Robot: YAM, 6 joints.
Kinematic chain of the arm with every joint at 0, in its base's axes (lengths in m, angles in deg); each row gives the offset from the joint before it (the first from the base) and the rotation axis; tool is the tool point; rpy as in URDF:
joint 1: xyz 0 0 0.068 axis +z
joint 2: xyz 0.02 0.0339 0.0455 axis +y
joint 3: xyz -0.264 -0.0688 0 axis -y
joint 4: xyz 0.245 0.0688 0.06 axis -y
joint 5: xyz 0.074 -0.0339 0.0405 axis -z
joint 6: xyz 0.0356 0 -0.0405 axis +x
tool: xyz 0 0 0 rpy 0 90 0
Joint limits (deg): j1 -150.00..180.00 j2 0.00..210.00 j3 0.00..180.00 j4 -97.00..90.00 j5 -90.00..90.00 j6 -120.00..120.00
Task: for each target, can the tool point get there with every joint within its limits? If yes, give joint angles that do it. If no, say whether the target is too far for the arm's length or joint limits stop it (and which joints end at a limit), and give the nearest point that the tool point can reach.
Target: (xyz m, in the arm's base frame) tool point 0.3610 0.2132 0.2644
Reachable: yes | joints 35.19 124.00 114.13 -81.06 71.85 1.92
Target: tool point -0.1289 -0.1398 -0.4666
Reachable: no: joint limits stop it (at a limit: joint 2) | nearest point -0.1368 -0.1484 -0.3773 | short by 0.090 m
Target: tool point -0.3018 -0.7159 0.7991
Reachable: no: too far | nearest point -0.1880 -0.4458 0.5336 | short by 0.395 m
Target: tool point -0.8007 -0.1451 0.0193
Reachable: no: too far | nearest point -0.6344 -0.0212 0.0394 | short by 0.208 m
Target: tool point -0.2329 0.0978 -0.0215
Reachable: yes | joints 153.85 128.96 26.69 46.33 -24.68 -59.12
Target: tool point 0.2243 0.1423 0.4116
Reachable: yes | joints 30.08 71.22 79.72 -34.56 -17.49 39.48
